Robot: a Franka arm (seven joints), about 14 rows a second.
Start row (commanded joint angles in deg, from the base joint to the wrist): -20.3 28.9 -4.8 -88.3 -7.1 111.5 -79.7
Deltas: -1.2 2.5 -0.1 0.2 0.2 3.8 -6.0; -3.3 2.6 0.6 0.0 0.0 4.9 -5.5; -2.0 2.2 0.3 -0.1 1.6 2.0 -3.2; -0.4 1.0 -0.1 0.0 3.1 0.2 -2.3; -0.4 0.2 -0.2 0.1 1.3 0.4 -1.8; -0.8 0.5 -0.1 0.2 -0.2 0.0 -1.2; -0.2 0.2 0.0 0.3 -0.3 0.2 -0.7; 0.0 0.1 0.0 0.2 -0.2 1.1 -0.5; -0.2 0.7 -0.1 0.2 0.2 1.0 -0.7; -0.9 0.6 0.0 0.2 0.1 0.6 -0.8; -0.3 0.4 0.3 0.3 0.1 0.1 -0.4; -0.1 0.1 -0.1 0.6 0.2 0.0 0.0; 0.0 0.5 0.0 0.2 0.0 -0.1 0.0
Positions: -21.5 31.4 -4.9 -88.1 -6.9 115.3 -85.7; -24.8 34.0 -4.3 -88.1 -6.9 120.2 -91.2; -26.8 36.2 -4.0 -88.2 -5.3 122.2 -94.4; -27.2 37.2 -4.1 -88.2 -2.2 122.4 -96.7; -27.6 37.4 -4.3 -88.1 -0.9 122.8 -98.5; -28.4 37.9 -4.4 -87.9 -1.1 122.8 -99.7; -28.6 38.1 -4.4 -87.6 -1.4 123.0 -100.4; -28.6 38.2 -4.4 -87.4 -1.6 124.1 -100.9; -28.8 38.9 -4.5 -87.2 -1.4 125.1 -101.6; -29.7 39.5 -4.5 -87.0 -1.3 125.7 -102.4; -30.0 39.9 -4.2 -86.7 -1.2 125.8 -102.8; -30.1 40.0 -4.3 -86.1 -1.0 125.8 -102.8; -30.1 40.5 -4.3 -85.9 -1.0 125.7 -102.8
